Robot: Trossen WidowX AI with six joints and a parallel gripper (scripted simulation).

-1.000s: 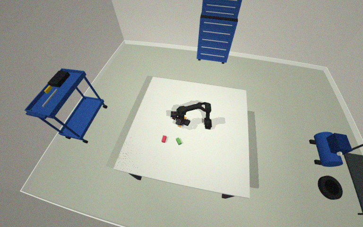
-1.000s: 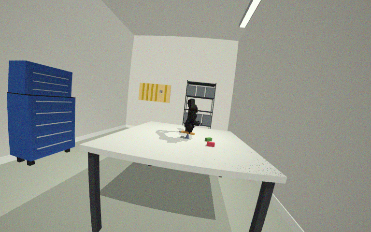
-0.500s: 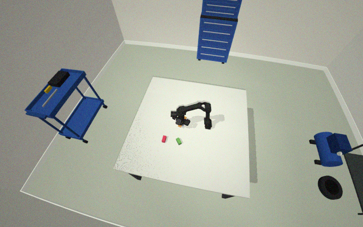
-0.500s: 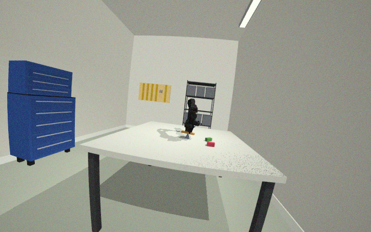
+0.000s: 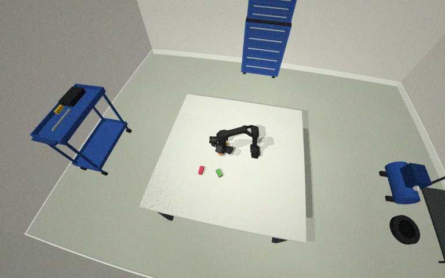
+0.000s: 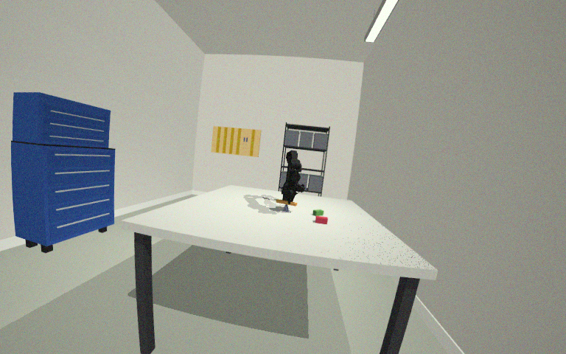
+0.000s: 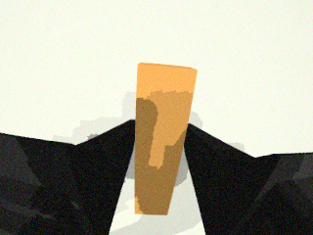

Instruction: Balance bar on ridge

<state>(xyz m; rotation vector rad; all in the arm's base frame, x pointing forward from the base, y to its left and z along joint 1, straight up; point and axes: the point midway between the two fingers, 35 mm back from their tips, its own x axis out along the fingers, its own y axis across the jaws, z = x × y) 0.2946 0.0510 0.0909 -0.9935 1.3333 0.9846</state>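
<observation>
Now: the orange bar 10 mm behind my gripper tip and 30 mm to the right of it. Also, from my gripper tip: red block (140 mm ahead, 200 mm to the left, 40 mm below); then green block (10 mm behind, 190 mm to the left, 40 mm below).
</observation>
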